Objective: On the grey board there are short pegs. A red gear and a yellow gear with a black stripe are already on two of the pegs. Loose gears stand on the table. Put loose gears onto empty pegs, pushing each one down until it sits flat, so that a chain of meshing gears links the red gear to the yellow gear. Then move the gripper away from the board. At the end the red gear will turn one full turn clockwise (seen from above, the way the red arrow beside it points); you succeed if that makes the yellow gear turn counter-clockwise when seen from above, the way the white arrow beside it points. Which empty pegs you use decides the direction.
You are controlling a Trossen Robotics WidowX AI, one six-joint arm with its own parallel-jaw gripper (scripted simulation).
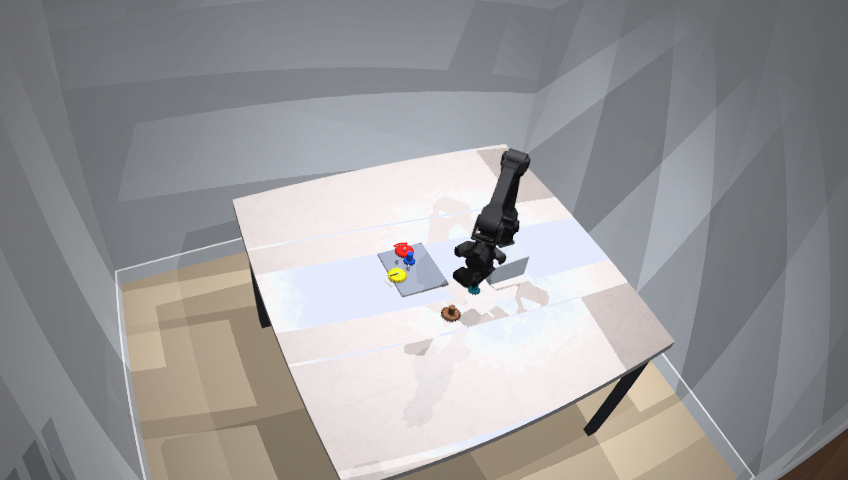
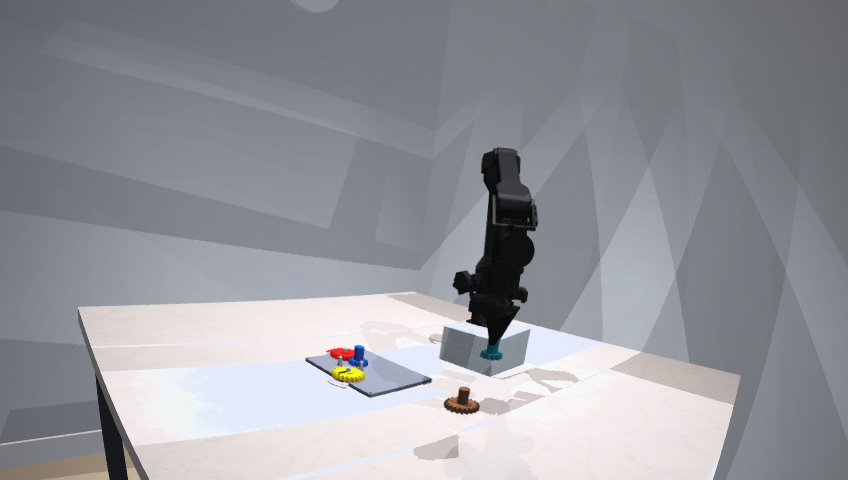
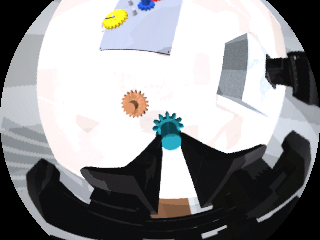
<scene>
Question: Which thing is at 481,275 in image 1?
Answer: My gripper.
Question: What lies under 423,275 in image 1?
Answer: A grey board.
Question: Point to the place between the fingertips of my gripper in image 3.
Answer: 170,136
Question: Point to a teal gear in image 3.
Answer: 169,127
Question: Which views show my gripper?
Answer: Image 1, image 2 and image 3: all of them.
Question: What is my gripper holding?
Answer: A teal gear.
</scene>
